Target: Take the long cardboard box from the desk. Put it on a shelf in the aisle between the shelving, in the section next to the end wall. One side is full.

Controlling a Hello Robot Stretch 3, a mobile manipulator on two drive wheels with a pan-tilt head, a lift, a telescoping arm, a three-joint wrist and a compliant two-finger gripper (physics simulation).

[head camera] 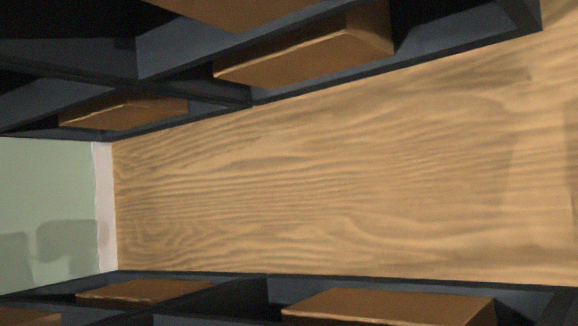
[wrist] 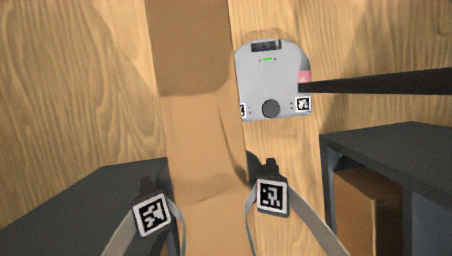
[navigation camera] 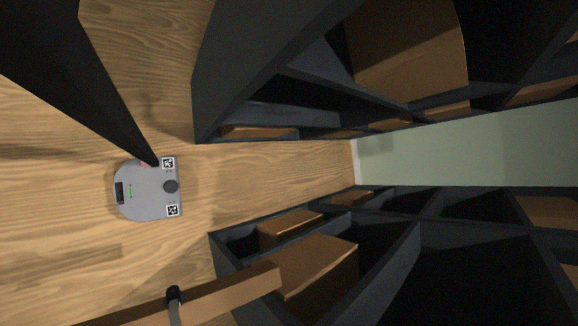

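Seen in the pictures: gripper, fingertip midpoint: (wrist: 210, 172) (navigation camera: 177, 306); robot's base, link origin: (wrist: 263, 105) (navigation camera: 170, 185).
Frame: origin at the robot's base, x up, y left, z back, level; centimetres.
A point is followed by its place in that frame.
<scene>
The long cardboard box (navigation camera: 240, 295) {y -20.0, x 91.8, z -9.4 cm} (wrist: 202, 130) {y -20.2, x 90.3, z 6.3 cm} is held in my gripper (navigation camera: 173, 297) {y -20.4, x 86.6, z 2.2 cm} (wrist: 210, 172) {y -20.4, x 86.6, z 2.2 cm}. The gripper is shut on it, one finger on each side in the wrist view. The box crosses the lower left of the navigation view, and its end overlaps the lower shelving (navigation camera: 385, 280) {y -40.0, x 99.1, z -58.9 cm} in that view; contact cannot be told. The aisle floor (head camera: 300, 190) {y 0.3, x 0.0, z -93.7 cm} (navigation camera: 280, 165) {y 6.6, x 0.0, z -85.7 cm} runs to the green end wall (head camera: 50, 185) {y -8.2, x 28.2, z -205.0 cm} (navigation camera: 450, 145) {y 10.1, x 107.8, z -204.4 cm}. Beside this wall, boxes (head camera: 125, 115) {y -32.0, x 25.1, z -155.0 cm} (head camera: 145, 291) {y 32.6, x 26.4, z -144.9 cm} stand in bottom compartments on both sides. Dark compartments without a visible box (navigation camera: 472, 204) {y -43.9, x 121.4, z -201.3 cm} show in the lower shelving.
My grey base (navigation camera: 145, 192) {y -1.5, x 15.9, z 12.2 cm} (wrist: 272, 80) {y 1.4, x 16.0, z 10.7 cm} with the dark mast (navigation camera: 95, 100) {y 11.7, x 107.4, z 5.0 cm} (wrist: 380, 81) {y 11.6, x 61.5, z 7.3 cm} stands before the aisle mouth. The upper shelving (navigation camera: 220, 65) {y 42.0, x 69.6, z -16.3 cm} in the navigation view holds boxes (navigation camera: 410, 55) {y 29.9, x 115.5, z -47.9 cm} (navigation camera: 447, 111) {y 32.9, x 112.9, z -153.0 cm}. Another box (navigation camera: 315, 265) {y -36.3, x 76.1, z -45.7 cm} sits in the lower shelving near the held box's end.
</scene>
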